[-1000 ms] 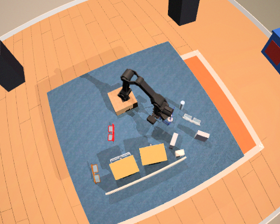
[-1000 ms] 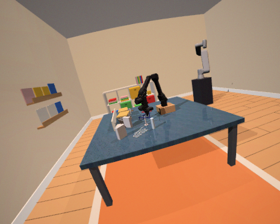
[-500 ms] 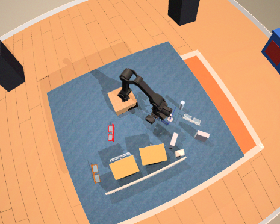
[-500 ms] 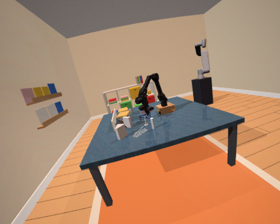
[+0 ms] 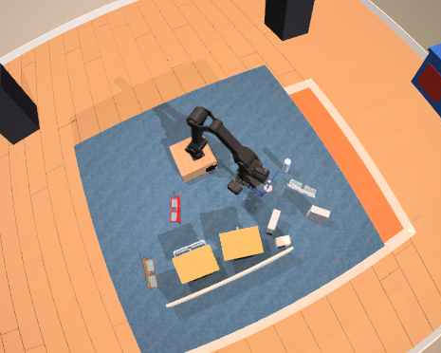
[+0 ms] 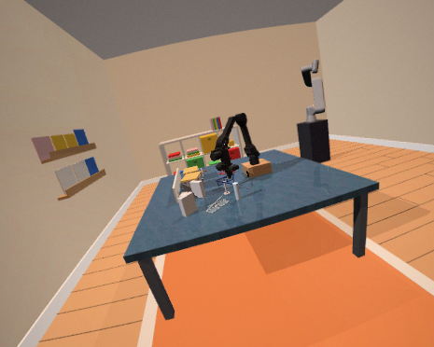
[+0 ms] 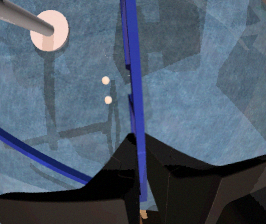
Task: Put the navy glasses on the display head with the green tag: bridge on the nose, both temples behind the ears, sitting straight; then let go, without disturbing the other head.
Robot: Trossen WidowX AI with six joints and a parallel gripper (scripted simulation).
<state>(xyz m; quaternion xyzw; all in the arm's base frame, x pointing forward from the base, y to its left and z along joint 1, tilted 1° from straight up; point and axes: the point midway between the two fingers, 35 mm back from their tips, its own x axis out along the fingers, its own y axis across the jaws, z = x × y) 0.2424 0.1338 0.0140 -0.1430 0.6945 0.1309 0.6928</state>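
My gripper tip is 10 cm to the right of the small stand, 6 cm short of it and 4 cm above it.
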